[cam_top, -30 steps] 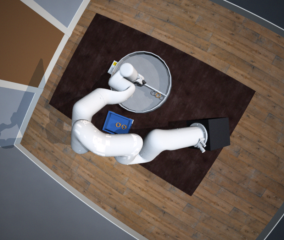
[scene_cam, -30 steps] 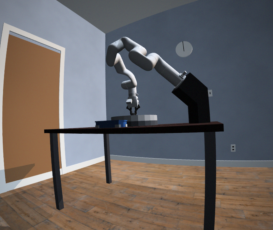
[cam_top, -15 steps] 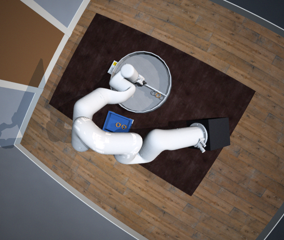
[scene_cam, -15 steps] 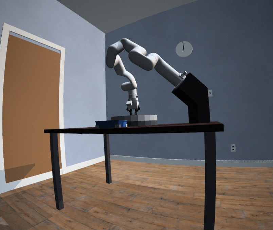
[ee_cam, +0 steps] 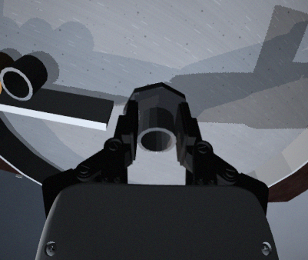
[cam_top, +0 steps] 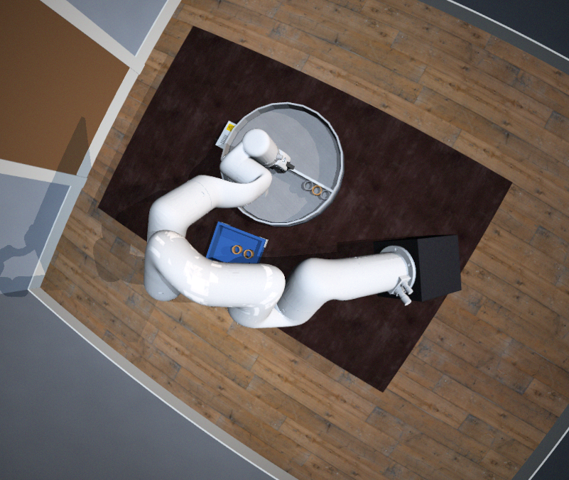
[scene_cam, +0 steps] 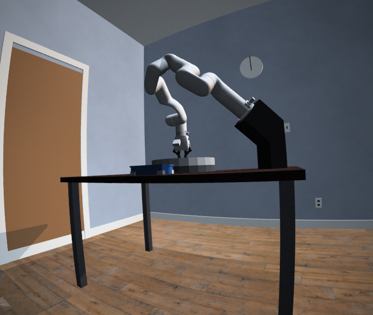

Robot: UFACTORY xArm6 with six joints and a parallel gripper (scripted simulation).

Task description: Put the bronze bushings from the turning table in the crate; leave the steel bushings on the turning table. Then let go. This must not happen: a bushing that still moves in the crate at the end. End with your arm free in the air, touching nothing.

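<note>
Now: the round grey turning table 10 mm ahead of my hand, 10 mm to the right of it and 40 mm below it. Round my hand: crate (130 mm behind, 310 mm to the left, 70 mm below).
</note>
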